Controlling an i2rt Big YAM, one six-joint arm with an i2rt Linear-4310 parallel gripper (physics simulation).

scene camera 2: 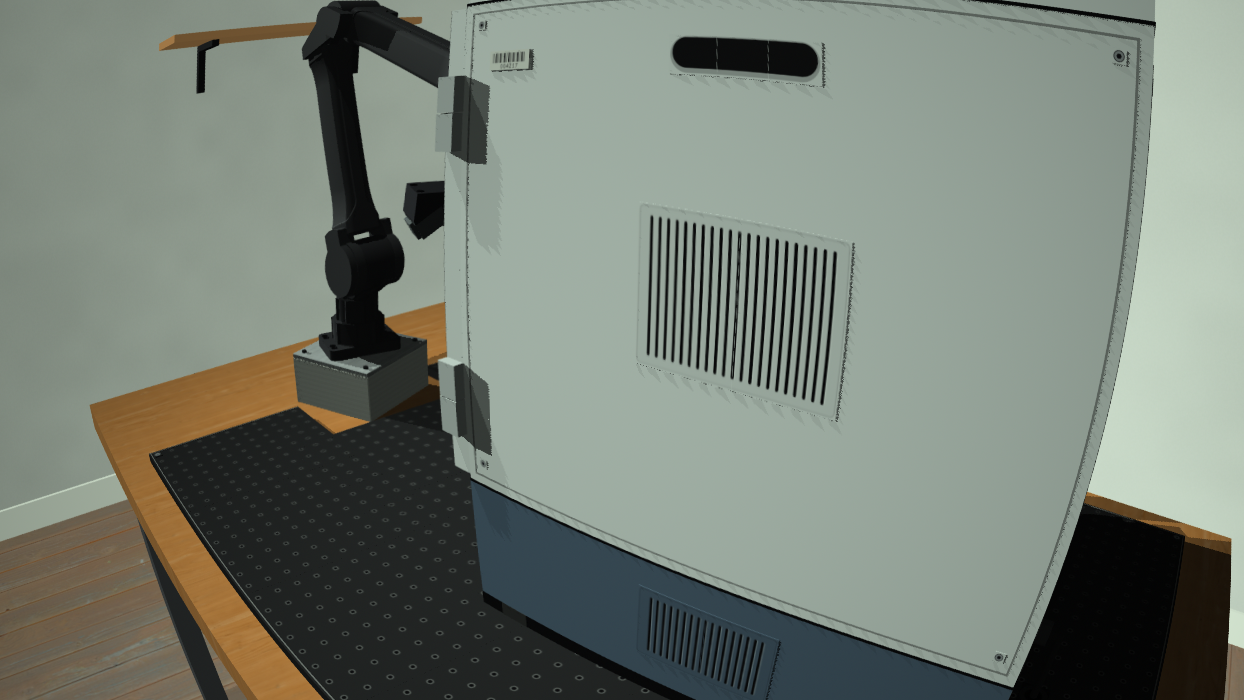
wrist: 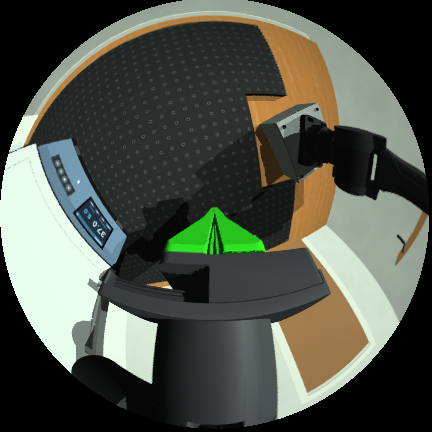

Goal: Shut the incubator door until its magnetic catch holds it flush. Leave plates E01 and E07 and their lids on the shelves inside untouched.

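Frame: origin at the arm's base, x ahead, y left, z up, level; centimetres.
Where they show: gripper, fingertip midpoint: (wrist: 213, 212); arm's base at its link origin: (scene camera 2: 358, 346) (wrist: 310, 141).
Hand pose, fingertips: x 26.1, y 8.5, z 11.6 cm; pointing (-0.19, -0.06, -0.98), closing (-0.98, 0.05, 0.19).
Things, the pixels of their top centre, and the offset from my fingertips. "*": a spot on its surface instead. Level surfaces: height alone.
- incubator at a spot on its surface: (scene camera 2: 956, 304) * dy -6.6, dx +67.3, dz +17.7 cm
- door handle at a spot on its surface: (wrist: 98, 320) * dy +9.2, dx +18.3, dz +8.7 cm
- black perforated mat at its surface level: dz -17.9 cm
- wooden table at its surface level: dz -19.2 cm
The incubator (scene camera 2: 956, 304) is seen from its rear side in the scene view, with two hinges (scene camera 2: 449, 121) at its left edge. The door (scene camera 2: 455, 287) (wrist: 40, 240) shows as a thin pale strip along that edge, close against the body, and as a white face at the left of the wrist view. Whether it is fully flush cannot be told. A door handle (wrist: 98, 320) stands at the lower left of the wrist view. My gripper (wrist: 213, 212) is shut and empty, its green fingertips in front of the incubator, apart from the door. Plates E01 and E07 and their lids do not show.
The incubator's blue base (scene camera 2: 556, 557) (wrist: 85, 195) carries a display. It stands on a black perforated mat (scene camera 2: 304, 522) (wrist: 165, 90) on a wooden table (scene camera 2: 200, 383) (wrist: 295, 65). My arm's grey pedestal (scene camera 2: 339, 387) (wrist: 280, 145) is at the table's far side. A wooden wall shelf (scene camera 2: 252, 34) is behind.
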